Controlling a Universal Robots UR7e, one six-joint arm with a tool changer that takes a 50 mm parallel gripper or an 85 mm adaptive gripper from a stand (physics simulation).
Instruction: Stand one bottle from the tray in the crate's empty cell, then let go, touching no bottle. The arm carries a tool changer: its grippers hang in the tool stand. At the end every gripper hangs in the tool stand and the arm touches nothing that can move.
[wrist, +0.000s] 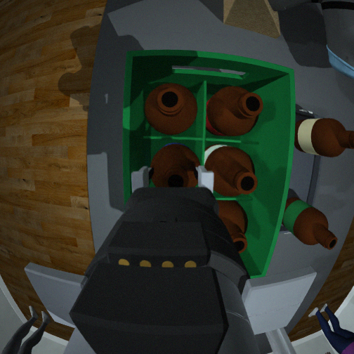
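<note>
The green crate (245, 59) fills the middle of the wrist view. Brown bottles stand in its cells: one at back left (172, 117), a red-labelled one (227, 110) at back right, a white-labelled one (227, 167) at middle right and one more (232, 220) at front right. A blue-labelled bottle (172, 157) is in the middle left cell. My gripper (174, 176) is open, its two fingers on either side of that bottle's neck, with gaps visible. The front left cell is hidden by the gripper. The tray (304, 175) at the right bears a cream-labelled bottle (327, 137) and a green-labelled bottle (310, 222).
A tan block (250, 17) is at the top edge. A grey rounded part with a light blue band (341, 61) is at the top right. Pale flat panels (55, 295) (280, 300) flank the gripper body at the bottom. The crate's walls and dividers surround the fingers.
</note>
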